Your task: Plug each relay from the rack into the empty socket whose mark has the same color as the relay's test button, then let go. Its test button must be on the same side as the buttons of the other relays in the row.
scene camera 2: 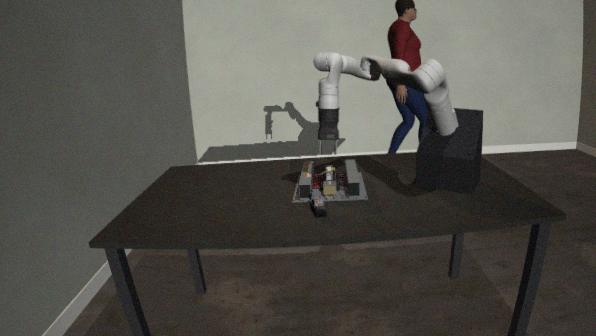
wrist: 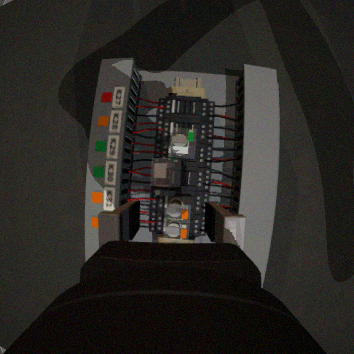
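Seen in the pictures: gripper, between the fingertips: (scene camera 2: pixel 327 154) (wrist: pixel 171 215); arm's base, origin of its link: (scene camera 2: pixel 445 126).
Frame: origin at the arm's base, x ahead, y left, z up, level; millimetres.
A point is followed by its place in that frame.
Observation:
My gripper (scene camera 2: pixel 328 152) {x 464, y 25, z -91 mm} (wrist: pixel 171 215) {x 464, y 25, z -91 mm} is open and empty, pointing down above the socket row (scene camera 2: pixel 330 175) {x 456, y 66, z -162 mm}. In the wrist view a clear relay (wrist: pixel 181 143) {x 465, y -38, z -153 mm} with a green button on its right sits by the K29 mark. Below it, a dark relay (wrist: pixel 166 172) {x 479, y -7, z -169 mm} leans out to the left beside the K30 mark; its button does not show. Two relays (wrist: pixel 175 207) {x 464, y 29, z -155 mm} (wrist: pixel 173 229) {x 464, y 53, z -157 mm} with orange buttons on the right sit lower, between the fingers. The upper sockets (wrist: pixel 183 106) {x 469, y -92, z -201 mm} by red K27 and orange K28 look empty. The small dark rack (scene camera 2: pixel 319 206) {x 484, y 295, z -191 mm} stands before the panel, its contents too small to tell.
Grey wire ducts (scene camera 2: pixel 305 180) {x 545, y 114, z -163 mm} (scene camera 2: pixel 352 177) {x 374, y 97, z -163 mm} (wrist: pixel 111 130) {x 546, y -47, z -162 mm} (wrist: pixel 258 150) {x 380, y -42, z -163 mm} flank the sockets; the left one carries coloured marks. Red and black wires run between. The panel stands on the dark table (scene camera 2: pixel 225 215) {x 809, y 281, z -226 mm}. The robot's base block (scene camera 2: pixel 450 160) {x 6, y 111, z -106 mm} is at right, and a person (scene camera 2: pixel 406 47) stands behind.

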